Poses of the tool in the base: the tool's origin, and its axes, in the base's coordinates. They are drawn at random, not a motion.
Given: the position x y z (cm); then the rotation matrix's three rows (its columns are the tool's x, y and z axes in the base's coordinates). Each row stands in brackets.
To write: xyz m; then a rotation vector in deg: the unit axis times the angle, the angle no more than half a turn. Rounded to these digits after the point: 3 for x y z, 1 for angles. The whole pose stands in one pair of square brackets.
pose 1, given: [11.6 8.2 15.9], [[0.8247 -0.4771 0.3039], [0.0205 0.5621 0.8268], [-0.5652 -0.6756 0.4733]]
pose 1, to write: [0.116 0.082 0.159 -53.7 31.1 17.8]
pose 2, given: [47.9 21.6 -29.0], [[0.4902 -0.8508 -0.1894], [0.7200 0.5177 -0.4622], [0.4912 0.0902 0.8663]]
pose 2, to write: [0.479 0.216 -0.290 19.7 -24.2 56.0]
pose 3, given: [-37.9 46.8 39.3], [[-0.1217 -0.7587 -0.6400], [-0.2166 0.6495 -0.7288], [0.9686 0.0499 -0.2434]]
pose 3, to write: [-0.379 0.468 0.393 46.3 -95.6 32.2]
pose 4, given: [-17.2 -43.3 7.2], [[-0.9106 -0.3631 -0.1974], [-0.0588 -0.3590 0.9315], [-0.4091 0.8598 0.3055]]
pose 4, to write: [-0.172 -0.433 0.072 -32.1 94.8 136.3]
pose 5, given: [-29.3 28.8 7.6], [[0.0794 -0.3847 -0.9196], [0.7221 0.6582 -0.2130], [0.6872 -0.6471 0.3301]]
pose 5, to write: [-0.293 0.288 0.076 -19.1 -70.8 48.8]
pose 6, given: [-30.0 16.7 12.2], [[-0.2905 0.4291 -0.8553], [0.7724 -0.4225 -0.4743], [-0.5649 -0.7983 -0.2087]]
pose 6, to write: [-0.300 0.167 0.122 -95.8 -85.9 101.5]
